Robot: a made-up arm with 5 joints. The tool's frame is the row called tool. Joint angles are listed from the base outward. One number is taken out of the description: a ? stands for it. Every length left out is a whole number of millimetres.
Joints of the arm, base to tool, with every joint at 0 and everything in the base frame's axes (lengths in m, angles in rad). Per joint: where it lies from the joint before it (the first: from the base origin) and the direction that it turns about. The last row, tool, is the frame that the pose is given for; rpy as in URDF.
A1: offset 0 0 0.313 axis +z
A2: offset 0 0 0 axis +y
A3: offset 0.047 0 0.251 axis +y
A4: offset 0.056 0 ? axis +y
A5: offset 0.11 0 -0.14 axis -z
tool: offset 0 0 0 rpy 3.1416 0 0
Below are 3 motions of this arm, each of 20 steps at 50 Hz.
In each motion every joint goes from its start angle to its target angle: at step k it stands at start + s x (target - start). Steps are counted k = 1, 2, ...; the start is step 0. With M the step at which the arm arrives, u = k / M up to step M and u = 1 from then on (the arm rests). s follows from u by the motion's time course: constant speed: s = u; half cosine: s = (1 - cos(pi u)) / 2; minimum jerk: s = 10 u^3 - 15 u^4 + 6 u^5.
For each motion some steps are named. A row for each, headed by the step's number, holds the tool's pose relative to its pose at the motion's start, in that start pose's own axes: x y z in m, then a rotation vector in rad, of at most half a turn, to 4 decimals.
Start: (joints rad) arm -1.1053 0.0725 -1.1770 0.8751 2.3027
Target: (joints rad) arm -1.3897 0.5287 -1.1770 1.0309 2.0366
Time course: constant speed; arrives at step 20
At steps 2, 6, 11, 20:
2: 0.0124 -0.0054 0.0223 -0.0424 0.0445 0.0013
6: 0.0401 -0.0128 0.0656 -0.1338 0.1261 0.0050
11: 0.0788 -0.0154 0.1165 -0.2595 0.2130 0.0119
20: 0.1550 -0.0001 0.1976 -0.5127 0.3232 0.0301

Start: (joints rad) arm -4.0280 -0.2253 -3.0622 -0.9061 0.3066
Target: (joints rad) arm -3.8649 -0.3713 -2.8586 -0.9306 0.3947
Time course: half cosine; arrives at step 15
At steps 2, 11, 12, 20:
2: 0.0008 0.0018 0.0011 -0.0063 0.0005 0.0073
11: 0.0155 0.0375 0.0180 -0.1198 0.0135 0.1426
12: 0.0169 0.0408 0.0191 -0.1297 0.0150 0.1546
20: 0.0188 0.0454 0.0206 -0.1432 0.0172 0.1712

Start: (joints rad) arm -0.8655 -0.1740 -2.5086 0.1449 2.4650
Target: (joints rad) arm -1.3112 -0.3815 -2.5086 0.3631 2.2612
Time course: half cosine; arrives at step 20
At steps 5, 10, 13, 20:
5: -0.0089 -0.0102 -0.0072 0.0276 0.0249 -0.0835
10: -0.0347 -0.0279 -0.0261 0.0915 0.0886 -0.2849
13: -0.0536 -0.0335 -0.0387 0.1306 0.1324 -0.4137
20: -0.0777 -0.0339 -0.0538 0.1756 0.1881 -0.5682

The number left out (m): -0.248
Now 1 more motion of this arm.
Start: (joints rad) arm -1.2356 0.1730 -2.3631 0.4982 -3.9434
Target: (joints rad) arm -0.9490 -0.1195 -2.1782 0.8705 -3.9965
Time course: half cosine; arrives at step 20
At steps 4, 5, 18, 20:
4: -0.0086 0.0061 -0.0055 -0.0371 -0.0021 -0.0021
5: -0.0130 0.0093 -0.0086 -0.0569 -0.0033 -0.0035
18: -0.0672 0.0579 -0.0761 -0.3786 -0.0329 -0.0534
20: -0.0683 0.0592 -0.0785 -0.3881 -0.0340 -0.0557

